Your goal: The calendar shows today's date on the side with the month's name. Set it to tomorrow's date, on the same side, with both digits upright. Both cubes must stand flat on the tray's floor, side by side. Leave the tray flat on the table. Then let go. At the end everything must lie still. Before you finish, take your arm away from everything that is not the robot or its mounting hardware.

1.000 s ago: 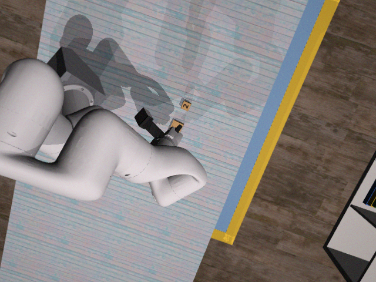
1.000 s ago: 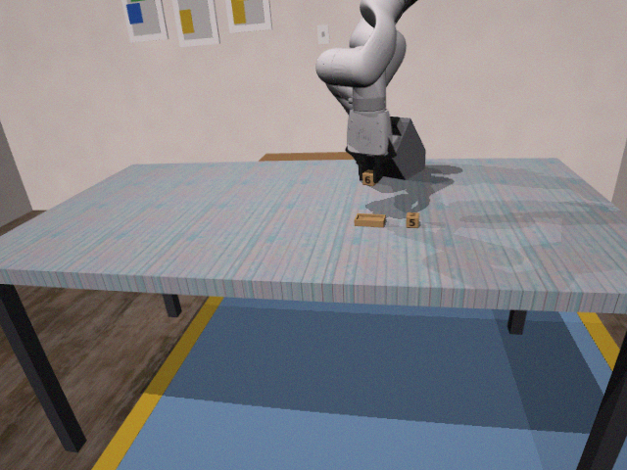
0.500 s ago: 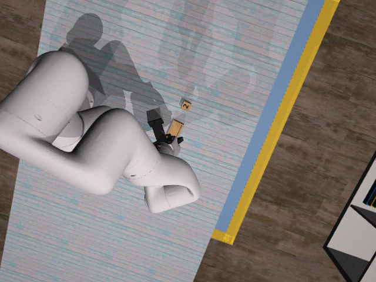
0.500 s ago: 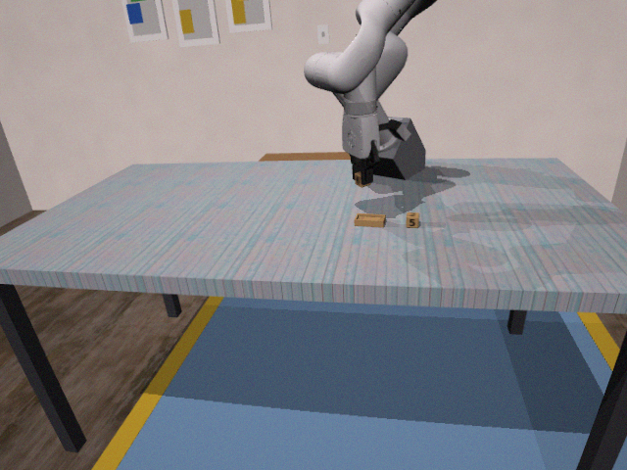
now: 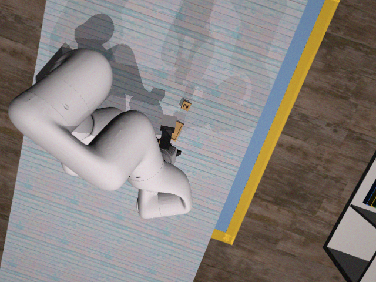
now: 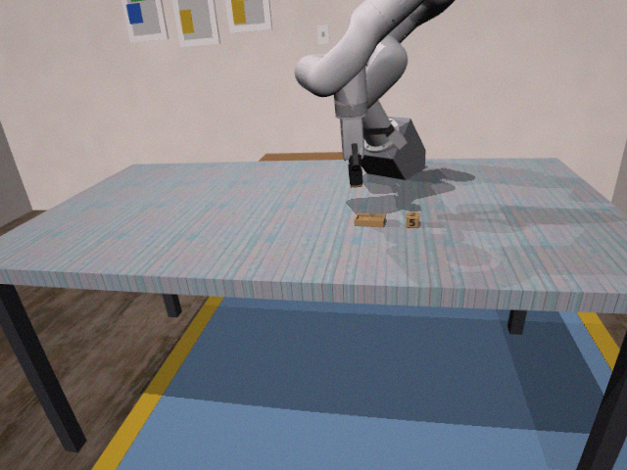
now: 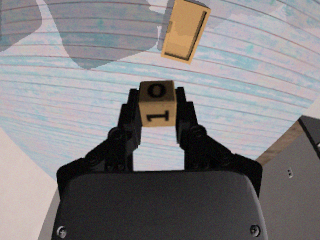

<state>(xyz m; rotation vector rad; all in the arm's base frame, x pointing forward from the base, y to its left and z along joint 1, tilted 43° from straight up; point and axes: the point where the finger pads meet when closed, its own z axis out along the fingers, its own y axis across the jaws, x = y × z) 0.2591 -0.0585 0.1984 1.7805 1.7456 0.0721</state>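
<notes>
Now: hand 30 mm short of the wooden calendar tray, 30 mm to the right of it and 120 mm above it. From my hand the other things lie so: wooden digit cube (10 mm below).
</notes>
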